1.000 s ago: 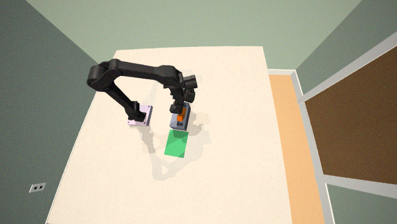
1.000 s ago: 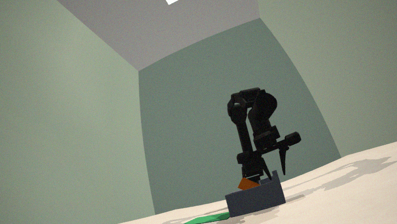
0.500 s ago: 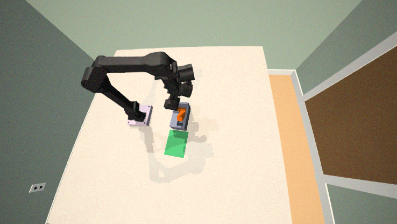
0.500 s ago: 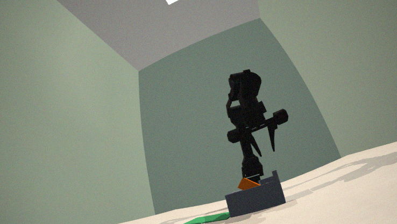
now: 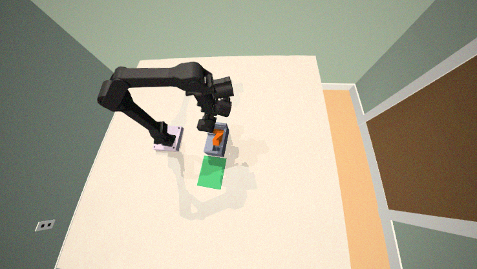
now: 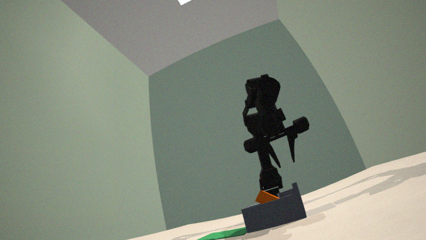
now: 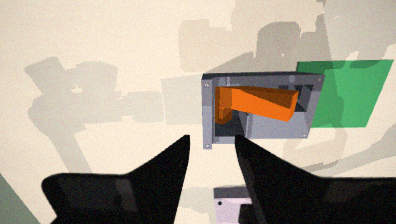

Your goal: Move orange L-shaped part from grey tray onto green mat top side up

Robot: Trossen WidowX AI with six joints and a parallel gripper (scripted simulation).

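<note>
Right now my gripper tip is 40 mm to the left of the orange L-shaped part and 100 mm above it. Also, from my gripper tip: green mat: 220 mm to the right, 160 mm below.
</note>
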